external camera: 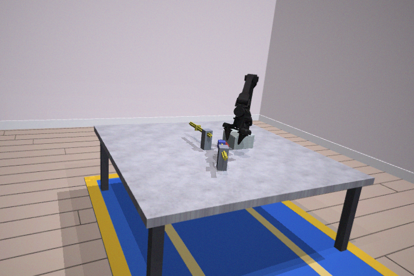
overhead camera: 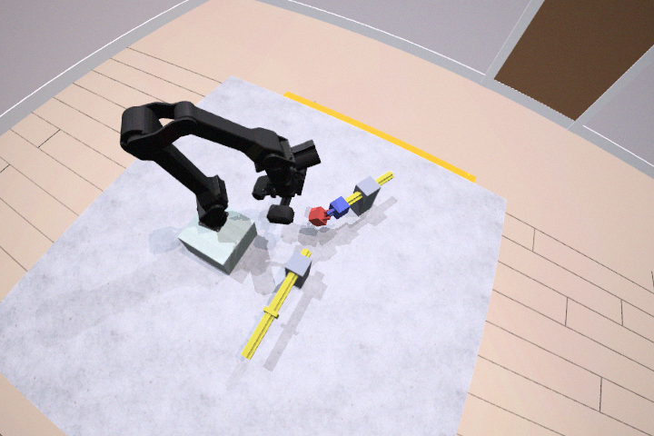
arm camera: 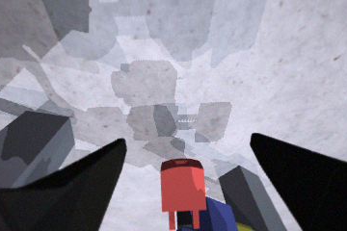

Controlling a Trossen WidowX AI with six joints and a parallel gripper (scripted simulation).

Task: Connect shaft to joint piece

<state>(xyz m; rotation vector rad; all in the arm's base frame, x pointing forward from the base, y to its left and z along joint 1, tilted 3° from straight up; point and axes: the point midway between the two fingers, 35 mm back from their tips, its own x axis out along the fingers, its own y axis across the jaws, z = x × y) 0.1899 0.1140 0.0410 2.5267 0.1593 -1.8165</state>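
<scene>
Now: gripper tip 70 mm short of the red joint piece and 10 mm above it.
</scene>
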